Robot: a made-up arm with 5 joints.
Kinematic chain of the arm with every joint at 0, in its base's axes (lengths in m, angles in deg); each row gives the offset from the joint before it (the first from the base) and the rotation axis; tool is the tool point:
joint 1: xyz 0 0 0.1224 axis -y
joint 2: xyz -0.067 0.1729 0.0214 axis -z
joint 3: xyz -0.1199 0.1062 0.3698 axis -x
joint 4: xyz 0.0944 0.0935 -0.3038 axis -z
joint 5: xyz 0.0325 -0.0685 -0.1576 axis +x
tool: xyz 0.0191 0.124 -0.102
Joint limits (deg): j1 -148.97..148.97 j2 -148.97..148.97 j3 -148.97..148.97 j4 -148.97..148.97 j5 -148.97..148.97
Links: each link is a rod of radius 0.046 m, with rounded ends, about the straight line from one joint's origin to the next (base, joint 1, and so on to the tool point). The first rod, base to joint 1, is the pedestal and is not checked.
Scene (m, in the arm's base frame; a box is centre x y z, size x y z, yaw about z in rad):
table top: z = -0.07
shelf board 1: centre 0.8 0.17 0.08 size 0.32 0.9 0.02 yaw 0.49
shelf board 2: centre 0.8 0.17 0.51 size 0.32 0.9 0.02 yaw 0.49
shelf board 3: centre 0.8 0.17 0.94 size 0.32 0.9 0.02 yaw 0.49
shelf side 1: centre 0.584 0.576 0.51 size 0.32 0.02 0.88 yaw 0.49
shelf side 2: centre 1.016 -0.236 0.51 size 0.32 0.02 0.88 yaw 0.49
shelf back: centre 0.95 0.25 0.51 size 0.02 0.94 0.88 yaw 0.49
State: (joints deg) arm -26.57 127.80 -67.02 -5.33 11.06
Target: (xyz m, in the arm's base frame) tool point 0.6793 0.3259 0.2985
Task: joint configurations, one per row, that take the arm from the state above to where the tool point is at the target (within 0.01 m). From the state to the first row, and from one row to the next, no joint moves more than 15 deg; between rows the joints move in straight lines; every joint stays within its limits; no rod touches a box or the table.
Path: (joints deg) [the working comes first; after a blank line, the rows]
Joints at the target: -18.92 76.00 -71.31 -12.11 11.93
Straight joint move there: clear.

1: -24.66 114.85 -68.09 -7.02 11.28
2: -22.75 101.90 -69.17 -8.72 11.50
3: -20.84 88.95 -70.24 -10.41 11.72
4: -18.92 76.00 -71.31 -12.11 11.93

